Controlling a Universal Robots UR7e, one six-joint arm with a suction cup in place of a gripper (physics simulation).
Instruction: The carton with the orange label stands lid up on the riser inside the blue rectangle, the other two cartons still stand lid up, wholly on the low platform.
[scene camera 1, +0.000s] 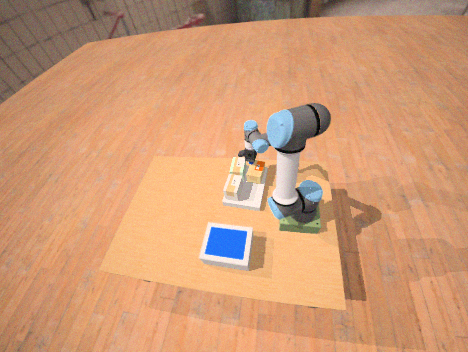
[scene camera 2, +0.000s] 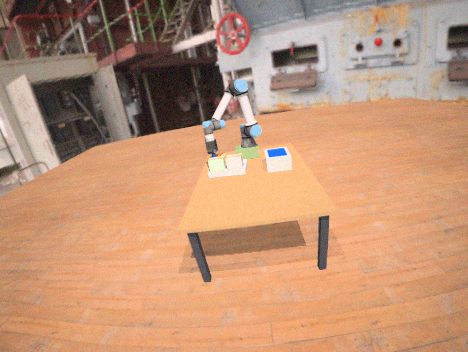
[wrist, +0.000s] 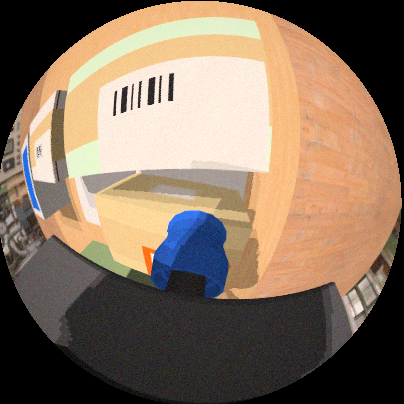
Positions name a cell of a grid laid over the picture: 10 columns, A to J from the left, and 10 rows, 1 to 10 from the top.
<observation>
The suction cup (wrist: E7) holds nothing. The cup is 8 cm from the middle of a carton with orange label (wrist: D6), above it. On the table rests a riser with blue rectangle (scene camera 1: E8). Further things: a low white platform (scene camera 1: F6).
The riser with blue rectangle also shows in the wrist view (wrist: B5). The low white platform shows as well in the wrist view (wrist: C5).
</observation>
